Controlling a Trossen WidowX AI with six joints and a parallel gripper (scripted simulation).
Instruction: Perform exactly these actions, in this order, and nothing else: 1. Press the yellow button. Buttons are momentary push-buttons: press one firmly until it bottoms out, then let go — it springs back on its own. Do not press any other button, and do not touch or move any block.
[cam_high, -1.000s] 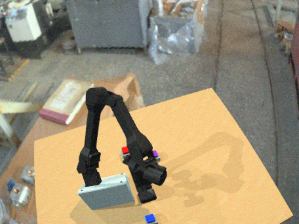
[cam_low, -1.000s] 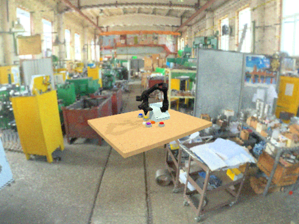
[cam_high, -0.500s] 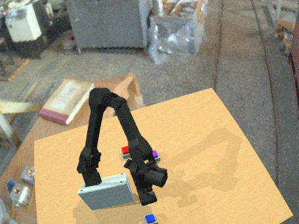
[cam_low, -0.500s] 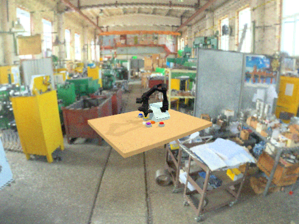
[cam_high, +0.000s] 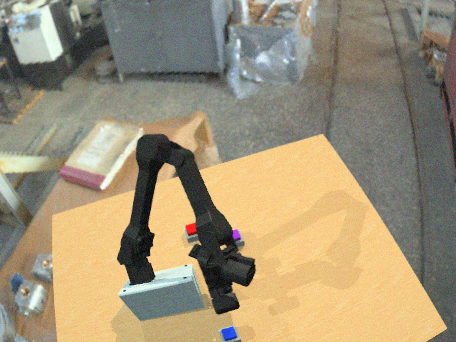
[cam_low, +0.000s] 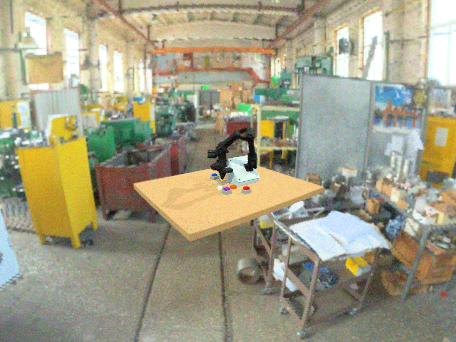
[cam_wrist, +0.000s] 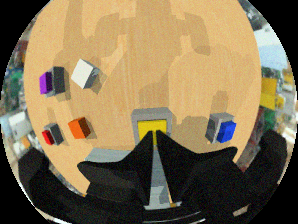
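Now: the yellow button 10 mm below my gripper tip. The rest, counted from my gripper tip: orange block (20 mm behind, 130 mm to the left, 20 mm below); then grey block (70 mm ahead, 100 mm to the left, 20 mm below); then blue button (130 mm to the right).
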